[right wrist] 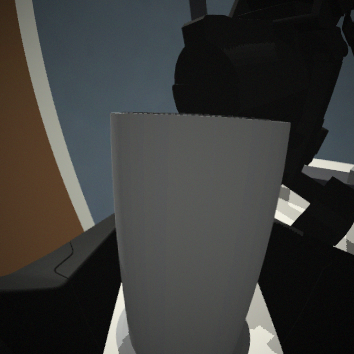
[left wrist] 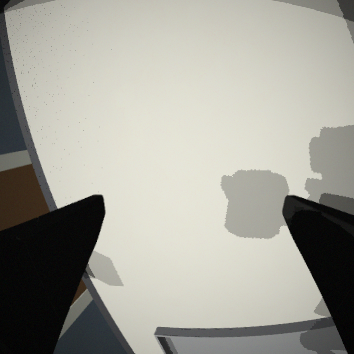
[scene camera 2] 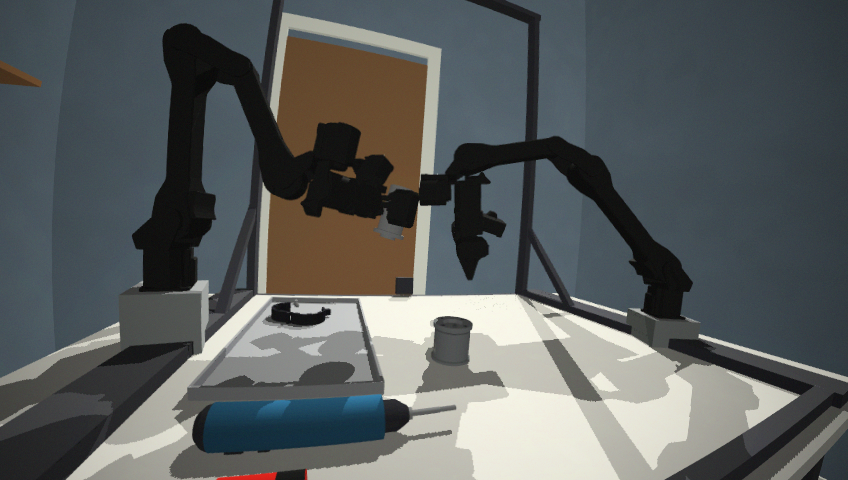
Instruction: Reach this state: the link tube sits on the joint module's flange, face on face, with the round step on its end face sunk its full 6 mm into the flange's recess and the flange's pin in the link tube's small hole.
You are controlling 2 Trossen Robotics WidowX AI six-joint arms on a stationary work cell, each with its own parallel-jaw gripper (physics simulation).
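Frame: origin at the left arm's base, x ahead, y left, z up, level; centimetres.
Seen in the pictures: left gripper, between the fingertips: (left wrist: 196, 204) (scene camera 2: 467, 271); right gripper, between the fingertips: (right wrist: 186, 216); left arm's base, origin of its link: (scene camera 2: 662, 314); right arm's base, origin of its link: (scene camera 2: 169, 286).
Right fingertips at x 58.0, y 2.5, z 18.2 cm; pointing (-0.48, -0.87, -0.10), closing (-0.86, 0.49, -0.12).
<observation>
Offsets run from my right fingertips to a thing's top centre. "*": to the spot under its first point.
The link tube @(dz +5.3, dx +1.2, dy +1.9 cm) (scene camera 2: 390, 228) (right wrist: 200, 150) is a light grey cylinder with a wider rim at its lower end. It hangs nearly upright, high above the table. My right gripper (scene camera 2: 400, 208) (right wrist: 186, 216) is shut on it, with a finger on each side; its lower end face is hidden. The joint module @(dz -17.4, dx -12.0, dy +13.6 cm) (scene camera 2: 451, 346), a darker grey cylinder, stands upright on the table with its open, recessed flange (scene camera 2: 453, 324) facing up, apart from the tube. My left gripper (scene camera 2: 470, 277) (left wrist: 196, 204) is open and empty, pointing down above the table beyond the joint module; neither wrist view shows the module.
A grey tray @(dz -22.2, dx +14.2, dy +11.5 cm) (scene camera 2: 285, 392) (left wrist: 245, 331) beside the module holds a black open ring clamp @(dz -21.2, dx +19.5, dy +4.7 cm) (scene camera 2: 306, 317). A blue screwdriver @(* dz -20.5, dx +0.5, dy +38.2 cm) (scene camera 2: 297, 422) lies in front, with part of a red object @(* dz -20.5, dx +0.2, dy +44.1 cm) (scene camera 2: 255, 476) nearer. A dark block @(dz -18.1, dx +3.3, dy -26.5 cm) (scene camera 2: 404, 285) stands at the far edge. The left arm (right wrist: 260, 65) is close behind the tube.
</observation>
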